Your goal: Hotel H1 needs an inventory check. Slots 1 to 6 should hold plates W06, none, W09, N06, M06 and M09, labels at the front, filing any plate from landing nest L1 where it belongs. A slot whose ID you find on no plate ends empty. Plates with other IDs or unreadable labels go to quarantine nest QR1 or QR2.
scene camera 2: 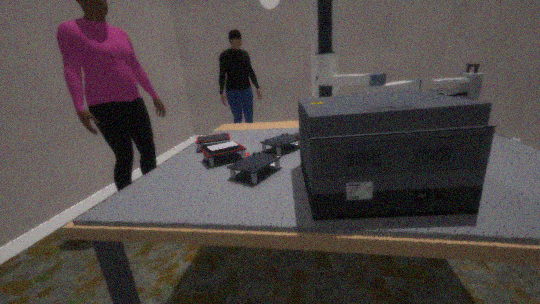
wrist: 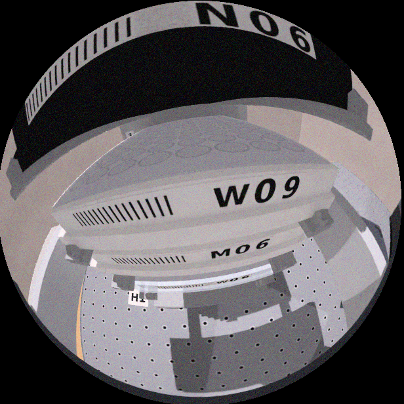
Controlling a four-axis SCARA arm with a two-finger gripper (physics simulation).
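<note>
In the wrist view, plate M06 point(wrist: 200, 257), white with a front label, is held slightly above dark brackets, below the white plate W09 point(wrist: 200, 200). My gripper is shut on plate M06; its fingers cannot be made out. W09 rests on side brackets, and its ribbed top shows. A black plate, N06 point(wrist: 200, 65), is above W09, with its label cut by the view edge. Plate W06 point(wrist: 205, 284), with a shiny clear top, is below M06. The H1 tag point(wrist: 138, 298) marks the hotel. In scene camera 2, a white plate point(scene camera 2: 222, 146) lies on a red-edged nest point(scene camera 2: 240, 152).
Scene camera 2 shows another red-edged nest point(scene camera 2: 212, 139), two dark nests point(scene camera 2: 255, 164) point(scene camera 2: 281, 142), and a large dark instrument point(scene camera 2: 395, 160) hiding much of the bench point(scene camera 2: 200, 205). The white arm point(scene camera 2: 350, 78) is behind it. Two people point(scene camera 2: 107, 60) point(scene camera 2: 237, 70) stand beyond the bench.
</note>
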